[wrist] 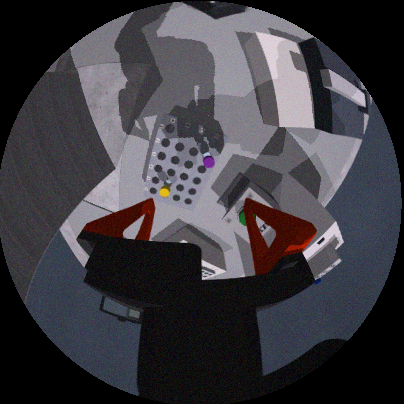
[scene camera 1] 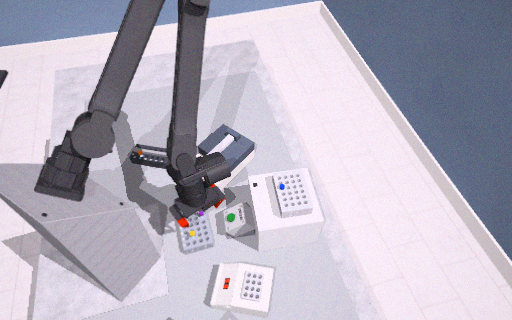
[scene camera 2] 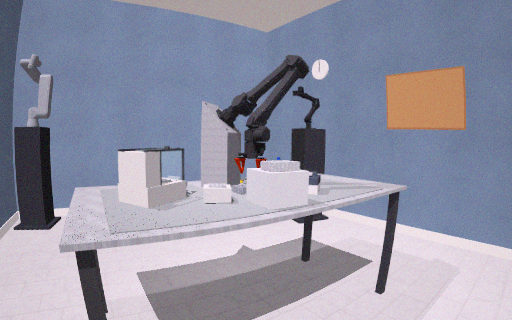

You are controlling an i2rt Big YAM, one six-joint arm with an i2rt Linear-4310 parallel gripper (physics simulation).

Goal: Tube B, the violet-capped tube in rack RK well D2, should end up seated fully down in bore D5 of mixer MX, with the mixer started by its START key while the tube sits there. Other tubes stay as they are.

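Frame: origin at the arm's base, x ahead, y left, z up, level; centimetres.
Where they show: gripper, fingertip midpoint: [wrist: 198, 202] [scene camera 1: 201, 216]; arm's base at its link origin: [scene camera 1: 60, 185] [scene camera 2: 224, 119].
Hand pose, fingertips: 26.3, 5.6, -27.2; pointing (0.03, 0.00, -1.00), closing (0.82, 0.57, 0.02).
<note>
Things, the pixels of their centre, and the offset from my fingertips, as dx, dy, dz.
- violet-capped tube at the middle of its body: [wrist: 207, 156] [scene camera 1: 201, 216] -0.7, +3.1, -5.9
- grey rack at the middle of its body: [wrist: 180, 164] [scene camera 1: 195, 229] [scene camera 2: 247, 188] -2.8, -0.3, -7.5
- yellow-capped tube at the middle of its body: [wrist: 167, 183] [scene camera 1: 193, 236] [scene camera 2: 241, 185] -3.1, -3.3, -5.9
- large white box at the middle of its body: [wrist: 288, 241] [scene camera 1: 268, 208] [scene camera 2: 271, 180] +19.6, +1.6, -0.5
- bored block with a blue-capped tube, body centre: [scene camera 1: 281, 190] [scene camera 2: 278, 163] +23.1, +2.9, +7.0
- green START key at the middle of its body: [wrist: 246, 218] [scene camera 1: 230, 217] +8.1, +0.3, -2.1
- low white unit at the middle of its body: [wrist: 190, 260] [scene camera 1: 242, 288] [scene camera 2: 216, 191] +11.1, -19.3, -5.5
- dark-lidded device at the middle of its body: [wrist: 324, 87] [scene camera 1: 220, 156] [scene camera 2: 299, 181] +4.9, +24.6, -3.9
- black rack at the middle of its body: [scene camera 1: 151, 155] -19.0, +28.3, -6.6
- tall glass-sided instrument at the middle of its body: [wrist: 135, 294] [scene camera 2: 159, 172] +3.5, -43.3, +2.1
The violet-capped tube [scene camera 1: 201, 213] [wrist: 209, 162] stands in the grey rack [scene camera 1: 197, 249] [wrist: 170, 151], at its side nearest the START key. A yellow-capped tube [scene camera 1: 192, 233] [scene camera 2: 241, 181] [wrist: 164, 192] stands in the same rack. My gripper [scene camera 1: 201, 212] [scene camera 2: 251, 169] [wrist: 198, 202] is open and empty above the rack area, its red fingers wide apart. The large white box [scene camera 1: 262, 212] [scene camera 2: 277, 187], apparently the mixer, carries a bored block with a blue-capped tube [scene camera 1: 282, 186] [scene camera 2: 278, 159]. The green START key [scene camera 1: 231, 217] [wrist: 243, 217] is on a small pad between rack and box, partly behind a finger in the wrist view.
A low white unit [scene camera 1: 227, 301] [scene camera 2: 217, 194] with a red display and bores stands near the rack. A dark-lidded device [scene camera 1: 242, 139] and a black rack [scene camera 1: 150, 161] with an orange-capped tube lie beyond the arm. A grey wedge [scene camera 1: 100, 245] and a tall glass-sided instrument [scene camera 2: 137, 172] also stand there.
</note>
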